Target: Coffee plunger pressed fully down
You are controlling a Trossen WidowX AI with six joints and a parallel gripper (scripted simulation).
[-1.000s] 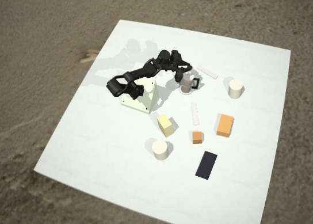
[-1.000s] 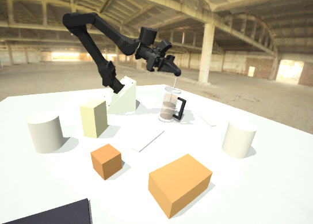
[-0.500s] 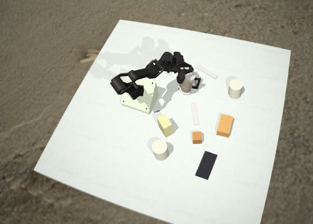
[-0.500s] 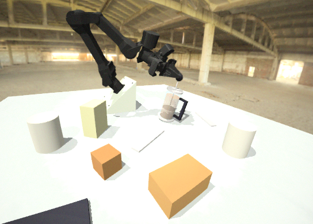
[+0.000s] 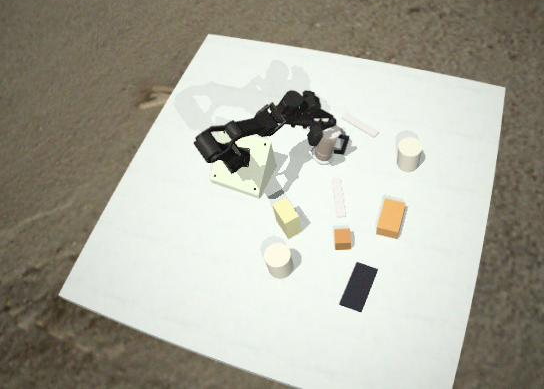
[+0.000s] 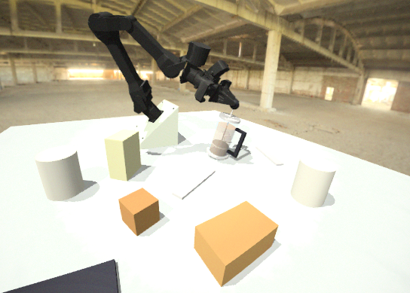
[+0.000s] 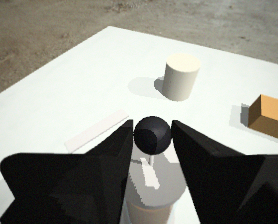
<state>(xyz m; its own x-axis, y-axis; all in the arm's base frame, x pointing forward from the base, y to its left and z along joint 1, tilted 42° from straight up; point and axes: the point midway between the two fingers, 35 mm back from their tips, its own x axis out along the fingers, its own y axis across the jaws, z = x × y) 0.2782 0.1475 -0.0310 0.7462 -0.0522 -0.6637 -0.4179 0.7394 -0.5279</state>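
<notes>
Right now my gripper tip is 1 cm past the coffee press, 1 cm to the left of it and 10 cm above it. From my gripper tip the other things lie so: orange block (24 cm ahead, 23 cm to the right, 16 cm below); pale yellow block (8 cm behind, 32 cm to the right, 13 cm below); dark flat plate (19 cm ahead, 47 cm to the right, 18 cm below).
</notes>
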